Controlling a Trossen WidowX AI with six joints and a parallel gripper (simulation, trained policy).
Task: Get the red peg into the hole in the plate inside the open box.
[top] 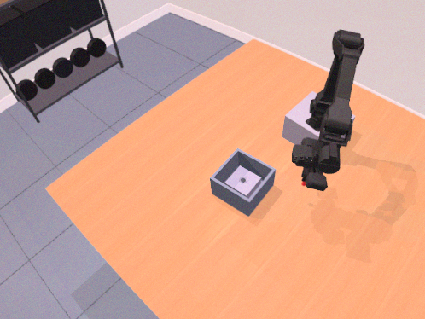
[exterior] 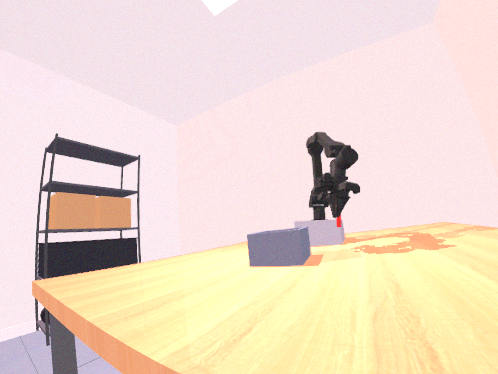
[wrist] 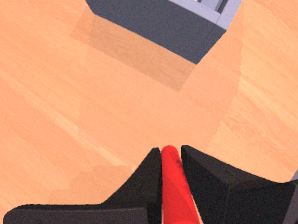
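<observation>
My gripper tip is now 16 cm to the left of the grey box, 12 cm short of it and 9 cm above it. The rest, counted from my gripper tip: red peg: 1 cm to the left, 1 cm behind, 1 cm above.
</observation>
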